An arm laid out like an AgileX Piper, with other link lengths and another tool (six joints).
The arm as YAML. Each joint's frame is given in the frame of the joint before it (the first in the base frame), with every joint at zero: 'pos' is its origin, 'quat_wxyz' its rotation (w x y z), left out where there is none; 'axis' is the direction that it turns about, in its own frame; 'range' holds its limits. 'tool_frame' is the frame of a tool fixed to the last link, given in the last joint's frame.
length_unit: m
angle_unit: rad
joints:
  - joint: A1
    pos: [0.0, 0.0, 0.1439]
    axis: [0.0, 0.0, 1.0]
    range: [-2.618, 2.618]
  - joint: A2
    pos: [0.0, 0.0, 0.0]
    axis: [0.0, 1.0, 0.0]
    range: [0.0, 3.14]
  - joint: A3
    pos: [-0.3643, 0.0, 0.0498]
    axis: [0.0, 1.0, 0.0]
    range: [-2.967, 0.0]
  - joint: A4
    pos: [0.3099, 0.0, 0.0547]
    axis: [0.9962, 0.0, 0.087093]
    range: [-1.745, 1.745]
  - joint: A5
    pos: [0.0, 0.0, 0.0]
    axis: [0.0, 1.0, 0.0]
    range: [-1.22, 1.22]
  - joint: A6
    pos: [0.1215, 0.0, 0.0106]
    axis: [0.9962, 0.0, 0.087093]
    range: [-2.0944, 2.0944]
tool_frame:
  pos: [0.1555, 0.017, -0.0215]
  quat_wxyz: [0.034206, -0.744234, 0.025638, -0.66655]
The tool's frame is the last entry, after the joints.
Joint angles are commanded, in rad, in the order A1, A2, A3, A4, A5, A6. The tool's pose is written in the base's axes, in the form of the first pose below.
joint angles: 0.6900, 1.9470, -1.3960, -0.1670, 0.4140, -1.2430
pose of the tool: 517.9 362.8 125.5 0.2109 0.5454 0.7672 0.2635
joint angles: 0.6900, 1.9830, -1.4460, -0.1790, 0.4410, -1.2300
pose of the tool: 527.1 367.3 121.4 0.2127 0.5485 0.7669 0.2567
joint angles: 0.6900, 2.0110, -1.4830, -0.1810, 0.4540, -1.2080
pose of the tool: 533.6 372.3 117.6 0.2097 0.5573 0.7618 0.2551
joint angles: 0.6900, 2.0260, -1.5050, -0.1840, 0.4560, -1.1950
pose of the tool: 538.6 376.2 117.3 0.2091 0.5614 0.7581 0.2576
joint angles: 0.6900, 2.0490, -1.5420, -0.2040, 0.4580, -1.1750
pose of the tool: 548.7 381.4 119.1 0.2142 0.5628 0.7540 0.2624
